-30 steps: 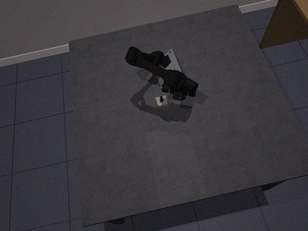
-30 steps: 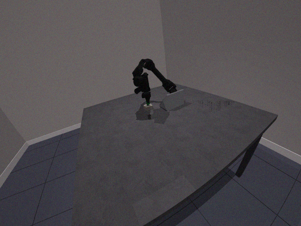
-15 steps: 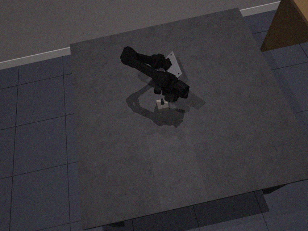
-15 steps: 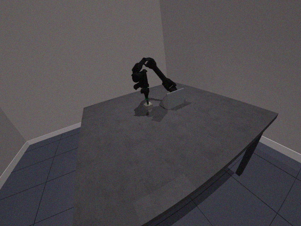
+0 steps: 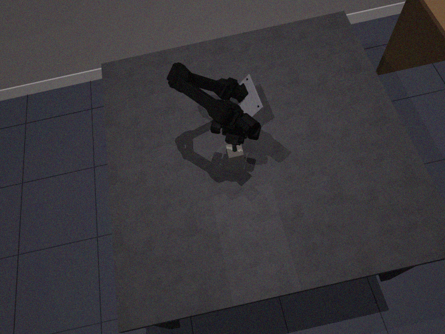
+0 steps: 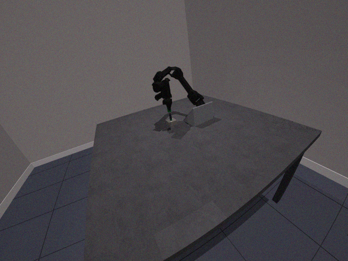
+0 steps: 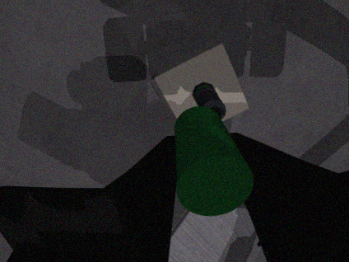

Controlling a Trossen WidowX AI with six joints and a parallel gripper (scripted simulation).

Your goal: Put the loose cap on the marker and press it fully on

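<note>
The dark marker is 1 cm behind my gripper tip, 1 cm to the right of it and 6 cm below it. From my gripper tip the other things lie so: green cap 1 cm above.
</note>
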